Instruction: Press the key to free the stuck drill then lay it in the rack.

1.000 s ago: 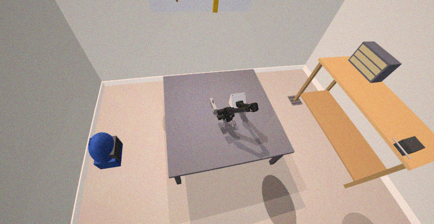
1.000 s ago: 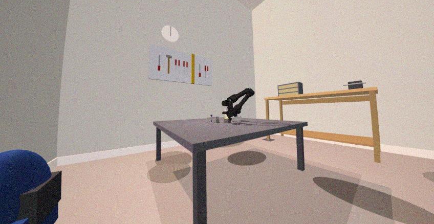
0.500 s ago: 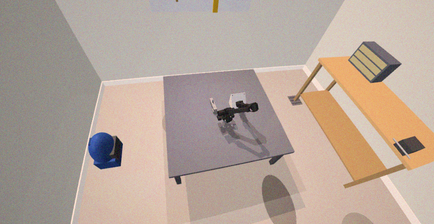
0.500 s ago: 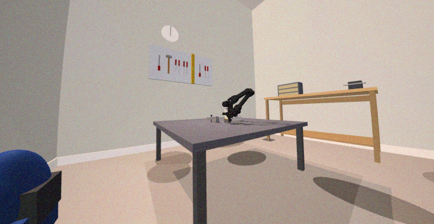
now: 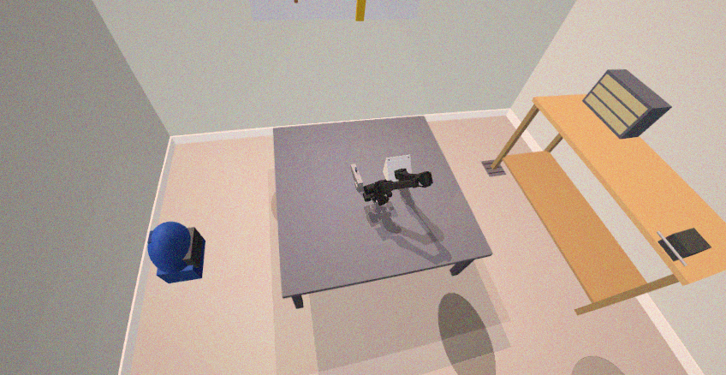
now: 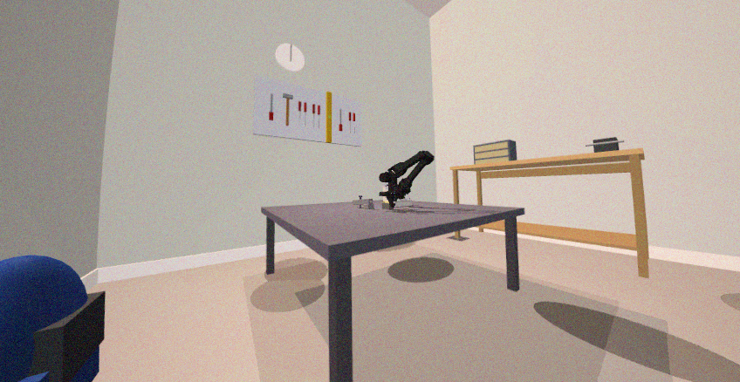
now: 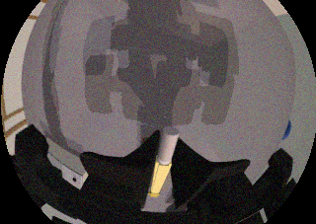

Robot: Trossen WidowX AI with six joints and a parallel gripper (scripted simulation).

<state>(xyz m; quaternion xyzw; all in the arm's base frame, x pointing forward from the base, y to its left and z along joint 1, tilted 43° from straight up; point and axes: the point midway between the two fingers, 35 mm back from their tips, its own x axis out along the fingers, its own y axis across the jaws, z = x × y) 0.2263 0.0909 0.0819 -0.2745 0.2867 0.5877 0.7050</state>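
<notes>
Right now the drill is 4 cm to the right of my gripper tip and 3 cm above it.
</notes>
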